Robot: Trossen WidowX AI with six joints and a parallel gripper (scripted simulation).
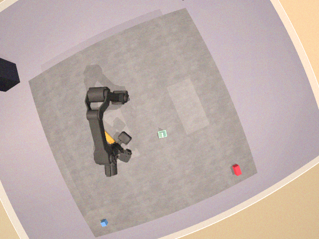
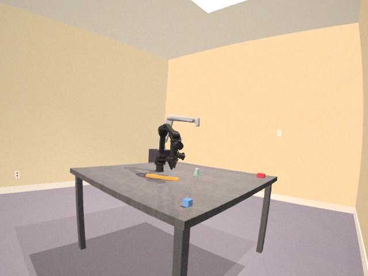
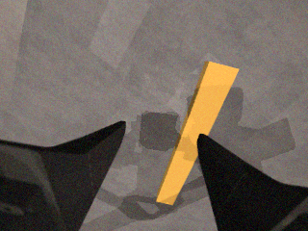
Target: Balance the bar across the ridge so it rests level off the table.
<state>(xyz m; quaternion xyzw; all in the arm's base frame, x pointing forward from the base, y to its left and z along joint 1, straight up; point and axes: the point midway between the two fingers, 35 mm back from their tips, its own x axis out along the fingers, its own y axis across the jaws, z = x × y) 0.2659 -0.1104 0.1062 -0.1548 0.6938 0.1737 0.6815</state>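
My gripper tip is 70 mm to the left of the orange bar, 60 mm above it and 40 mm past it. From my gripper tip the other things lie so: small blue cube (470 mm ahead, 390 mm to the right, 60 mm below); red block (610 mm to the left, 470 mm ahead, 60 mm below).
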